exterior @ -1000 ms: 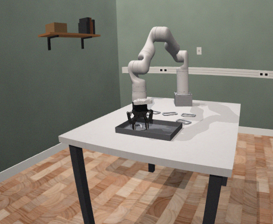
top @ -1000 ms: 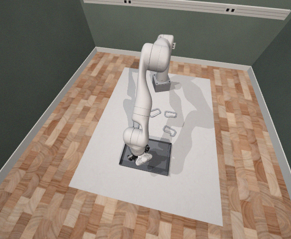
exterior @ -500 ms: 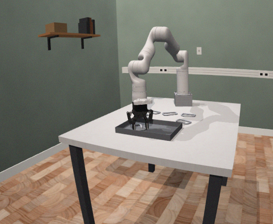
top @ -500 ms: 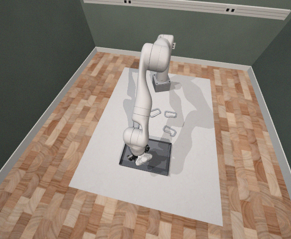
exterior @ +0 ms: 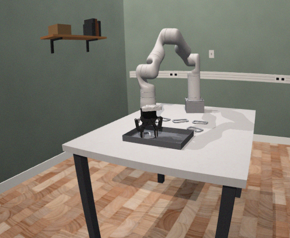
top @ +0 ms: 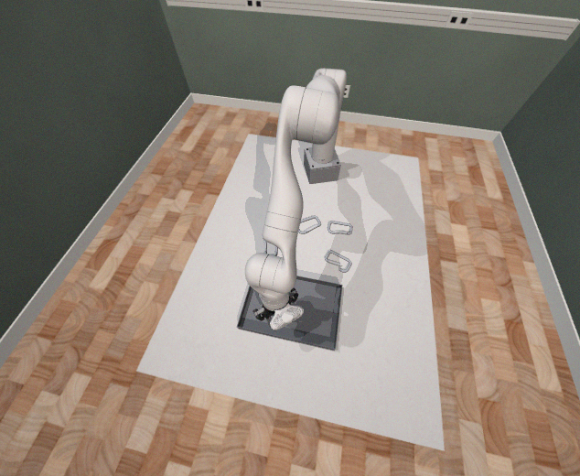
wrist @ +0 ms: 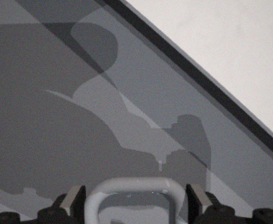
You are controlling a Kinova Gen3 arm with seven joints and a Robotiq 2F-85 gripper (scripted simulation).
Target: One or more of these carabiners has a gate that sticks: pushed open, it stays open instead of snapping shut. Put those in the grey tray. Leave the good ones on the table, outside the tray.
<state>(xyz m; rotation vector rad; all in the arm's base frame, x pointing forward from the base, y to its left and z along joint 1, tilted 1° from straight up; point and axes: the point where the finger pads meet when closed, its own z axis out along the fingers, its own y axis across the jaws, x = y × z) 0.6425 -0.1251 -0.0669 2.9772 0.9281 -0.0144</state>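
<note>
The grey tray is 20 mm behind my hand, 40 mm to the left of it and 10 mm below it.
</note>
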